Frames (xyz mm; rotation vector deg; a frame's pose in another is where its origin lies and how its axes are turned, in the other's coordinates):
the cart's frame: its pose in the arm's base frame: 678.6 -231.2 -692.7 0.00 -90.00 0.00
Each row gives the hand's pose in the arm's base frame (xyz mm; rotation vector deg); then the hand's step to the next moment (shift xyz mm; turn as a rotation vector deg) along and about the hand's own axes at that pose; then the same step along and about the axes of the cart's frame.
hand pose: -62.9 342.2 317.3 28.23 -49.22 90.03
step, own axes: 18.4 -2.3 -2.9 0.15 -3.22 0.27
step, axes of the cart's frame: 12.2 14.2 0.9 1.08 -0.08 -3.05
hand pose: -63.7 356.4 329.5 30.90 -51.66 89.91
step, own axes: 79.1 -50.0 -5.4 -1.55 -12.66 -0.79
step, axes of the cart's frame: 69.8 53.2 -32.9 1.50 -0.15 -12.69
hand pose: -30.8 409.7 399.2 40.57 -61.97 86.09
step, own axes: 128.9 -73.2 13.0 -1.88 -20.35 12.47
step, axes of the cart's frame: 137.0 41.4 -40.7 8.51 -12.44 -18.60
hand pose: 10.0 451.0 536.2 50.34 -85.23 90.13
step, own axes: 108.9 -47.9 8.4 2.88 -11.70 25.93
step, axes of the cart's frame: 119.1 0.7 7.0 9.80 -25.54 -8.33
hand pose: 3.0 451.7 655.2 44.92 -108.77 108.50
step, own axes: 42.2 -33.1 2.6 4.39 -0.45 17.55
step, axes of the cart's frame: 51.6 -7.0 13.0 2.14 -17.95 0.77
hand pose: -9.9 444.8 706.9 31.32 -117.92 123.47
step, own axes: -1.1 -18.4 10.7 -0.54 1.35 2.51
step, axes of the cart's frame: 17.2 -9.0 -8.9 -1.41 -2.48 -0.52
